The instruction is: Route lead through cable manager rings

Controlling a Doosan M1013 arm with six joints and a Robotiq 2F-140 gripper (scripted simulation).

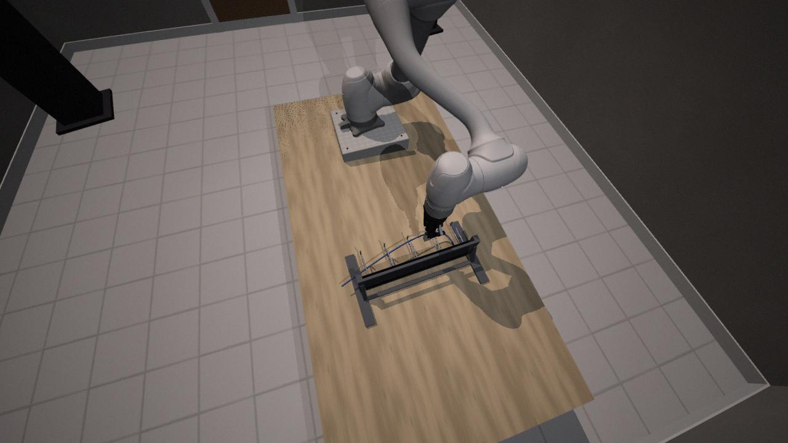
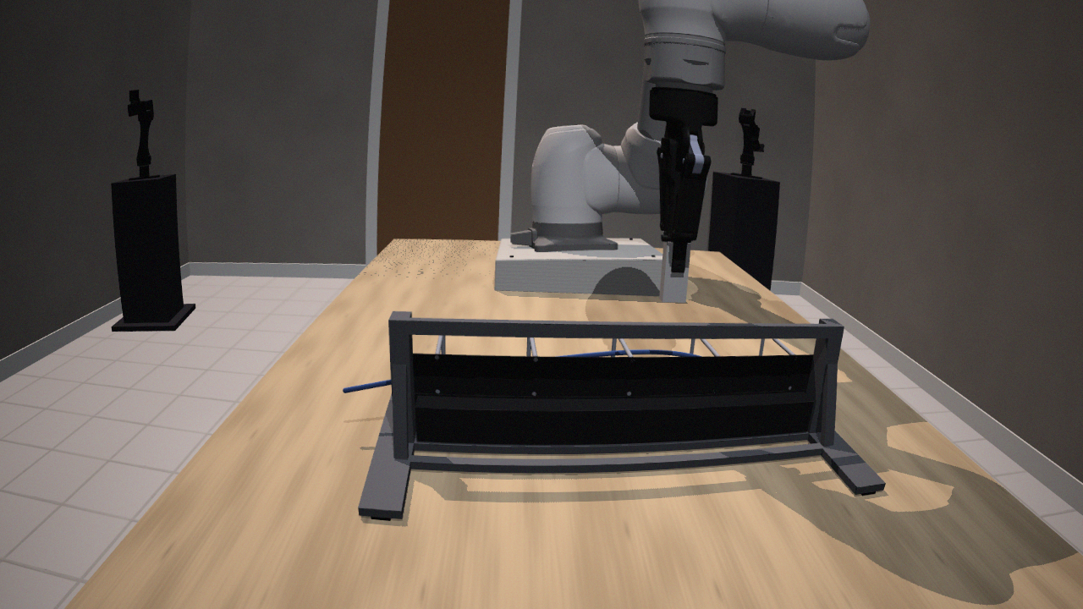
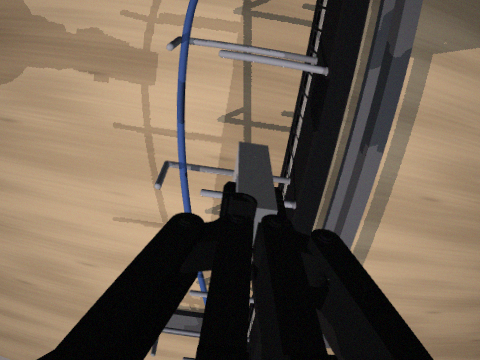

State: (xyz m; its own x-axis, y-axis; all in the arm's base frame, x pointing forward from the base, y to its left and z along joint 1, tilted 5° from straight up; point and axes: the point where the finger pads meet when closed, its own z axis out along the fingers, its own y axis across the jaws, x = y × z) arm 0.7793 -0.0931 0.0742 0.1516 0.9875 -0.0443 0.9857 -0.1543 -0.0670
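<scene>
Right now the dark rack is 11 cm below my hand, 6 cm to the right of it and 5 cm ahead of it.
</scene>
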